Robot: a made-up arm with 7 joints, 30 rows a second.
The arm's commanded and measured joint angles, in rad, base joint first. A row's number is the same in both.
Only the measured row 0 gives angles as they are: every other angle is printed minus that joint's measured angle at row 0.
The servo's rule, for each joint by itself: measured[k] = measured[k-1] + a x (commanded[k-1-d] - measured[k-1]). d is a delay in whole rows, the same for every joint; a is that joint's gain. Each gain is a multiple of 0.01, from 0.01 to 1. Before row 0 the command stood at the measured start. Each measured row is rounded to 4 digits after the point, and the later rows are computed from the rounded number. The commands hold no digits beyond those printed.
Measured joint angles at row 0: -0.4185 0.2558 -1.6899 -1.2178 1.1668 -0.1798 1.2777
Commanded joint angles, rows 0 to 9: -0.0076 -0.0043 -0.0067 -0.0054 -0.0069 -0.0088 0.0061; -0.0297 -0.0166 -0.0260 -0.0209 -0.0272 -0.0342 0.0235; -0.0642 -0.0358 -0.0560 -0.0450 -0.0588 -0.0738 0.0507; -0.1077 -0.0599 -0.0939 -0.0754 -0.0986 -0.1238 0.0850; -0.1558 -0.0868 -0.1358 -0.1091 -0.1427 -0.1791 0.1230; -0.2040 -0.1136 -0.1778 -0.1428 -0.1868 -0.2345 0.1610; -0.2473 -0.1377 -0.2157 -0.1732 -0.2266 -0.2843 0.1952; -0.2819 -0.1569 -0.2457 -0.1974 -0.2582 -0.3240 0.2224; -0.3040 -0.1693 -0.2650 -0.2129 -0.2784 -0.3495 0.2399; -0.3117 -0.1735 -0.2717 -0.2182 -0.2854 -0.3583 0.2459
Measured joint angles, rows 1 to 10: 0.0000 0.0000 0.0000 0.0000 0.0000 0.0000 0.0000; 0.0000 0.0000 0.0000 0.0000 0.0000 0.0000 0.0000; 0.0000 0.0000 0.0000 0.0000 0.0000 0.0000 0.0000; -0.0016 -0.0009 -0.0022 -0.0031 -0.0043 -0.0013 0.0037; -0.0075 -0.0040 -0.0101 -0.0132 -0.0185 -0.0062 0.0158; -0.0194 -0.0104 -0.0252 -0.0313 -0.0435 -0.0163 0.0371; -0.0379 -0.0203 -0.0479 -0.0564 -0.0777 -0.0324 0.0663; -0.0627 -0.0336 -0.0769 -0.0864 -0.1180 -0.0544 0.1009; -0.0924 -0.0496 -0.1102 -0.1185 -0.1607 -0.0814 0.1376; -0.1249 -0.0672 -0.1450 -0.1497 -0.2016 -0.1118 0.1727
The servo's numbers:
d 3
a 0.21 0.20 0.33 0.57 0.62 0.15 0.61

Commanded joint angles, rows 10 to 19: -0.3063 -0.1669 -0.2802 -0.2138 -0.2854 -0.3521 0.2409; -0.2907 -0.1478 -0.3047 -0.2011 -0.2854 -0.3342 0.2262; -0.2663 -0.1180 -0.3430 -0.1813 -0.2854 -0.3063 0.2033; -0.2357 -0.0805 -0.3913 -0.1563 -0.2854 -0.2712 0.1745; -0.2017 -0.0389 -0.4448 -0.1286 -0.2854 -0.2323 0.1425; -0.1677 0.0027 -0.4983 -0.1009 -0.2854 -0.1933 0.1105; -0.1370 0.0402 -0.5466 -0.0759 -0.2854 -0.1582 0.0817; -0.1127 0.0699 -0.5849 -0.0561 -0.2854 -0.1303 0.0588; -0.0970 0.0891 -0.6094 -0.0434 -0.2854 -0.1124 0.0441; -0.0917 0.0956 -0.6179 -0.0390 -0.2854 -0.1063 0.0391
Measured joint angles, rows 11 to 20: -0.1579 -0.0851 -0.1782 -0.1769 -0.2367 -0.1436 0.2030; -0.1886 -0.1019 -0.2068 -0.1974 -0.2626 -0.1745 0.2255; -0.2145 -0.1162 -0.2282 -0.2093 -0.2767 -0.2021 0.2379; -0.2338 -0.1263 -0.2454 -0.2119 -0.2821 -0.2246 0.2397; -0.2457 -0.1306 -0.2650 -0.2057 -0.2841 -0.2410 0.2315; -0.2500 -0.1281 -0.2907 -0.1918 -0.2849 -0.2508 0.2143; -0.2470 -0.1186 -0.3239 -0.1716 -0.2852 -0.2539 0.1900; -0.2375 -0.1027 -0.3638 -0.1471 -0.2853 -0.2507 0.1610; -0.2228 -0.0816 -0.4082 -0.1208 -0.2854 -0.2421 0.1302; -0.2048 -0.0572 -0.4539 -0.0952 -0.2854 -0.2295 0.1006
